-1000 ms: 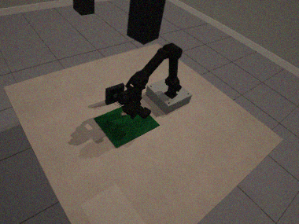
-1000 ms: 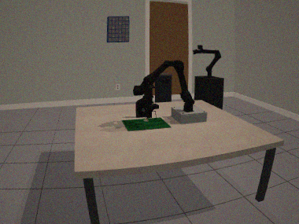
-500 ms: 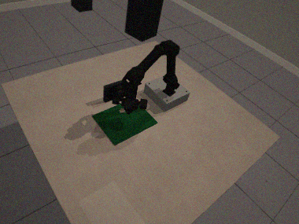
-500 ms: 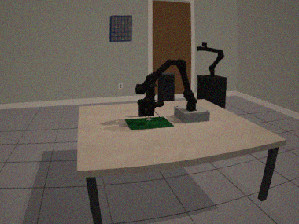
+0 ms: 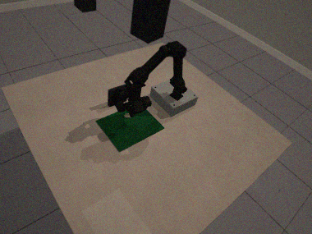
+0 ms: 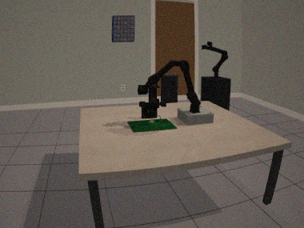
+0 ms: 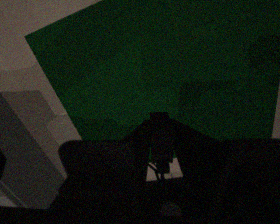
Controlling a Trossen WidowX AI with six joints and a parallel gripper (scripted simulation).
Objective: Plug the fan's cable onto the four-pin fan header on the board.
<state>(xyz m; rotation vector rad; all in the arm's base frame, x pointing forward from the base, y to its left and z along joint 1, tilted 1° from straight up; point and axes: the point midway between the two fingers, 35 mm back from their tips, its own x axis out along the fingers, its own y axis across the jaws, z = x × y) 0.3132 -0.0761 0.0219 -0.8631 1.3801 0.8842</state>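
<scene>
The pale four-pin fan header lies 20 mm behind my gripper tip, 50 mm to the right of it and 60 mm below it. Also, from my gripper tip: green board: 20 mm ahead, 10 mm to the left, 80 mm below; then black fan: 50 mm behind, 160 mm to the right, 10 mm below; then dark plug: 10 mm to the right, 10 mm above.
</scene>
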